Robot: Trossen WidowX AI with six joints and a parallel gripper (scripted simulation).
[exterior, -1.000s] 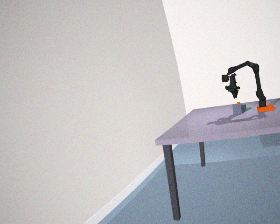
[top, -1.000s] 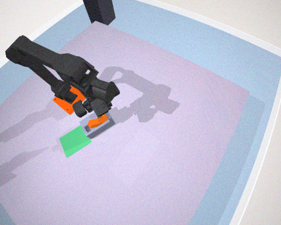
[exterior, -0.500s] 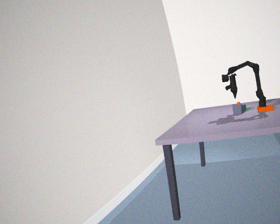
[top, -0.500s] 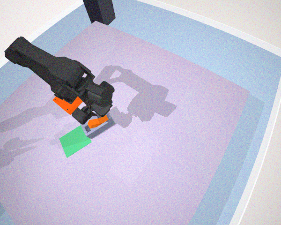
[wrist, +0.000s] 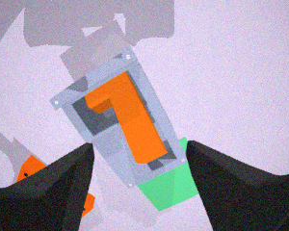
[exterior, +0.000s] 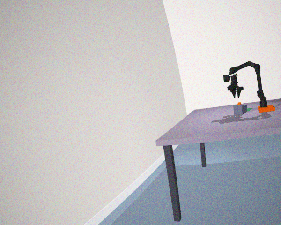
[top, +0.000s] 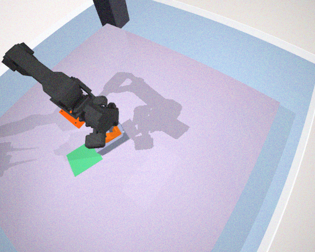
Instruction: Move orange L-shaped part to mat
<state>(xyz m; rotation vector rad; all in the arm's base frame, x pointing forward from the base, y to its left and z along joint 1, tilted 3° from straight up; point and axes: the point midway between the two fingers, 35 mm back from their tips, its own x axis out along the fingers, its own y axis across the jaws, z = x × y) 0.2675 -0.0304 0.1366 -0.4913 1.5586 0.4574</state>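
Now: gripper tip 10 cm past the green mat, 15 cm to the left of it and 16 cm above it.
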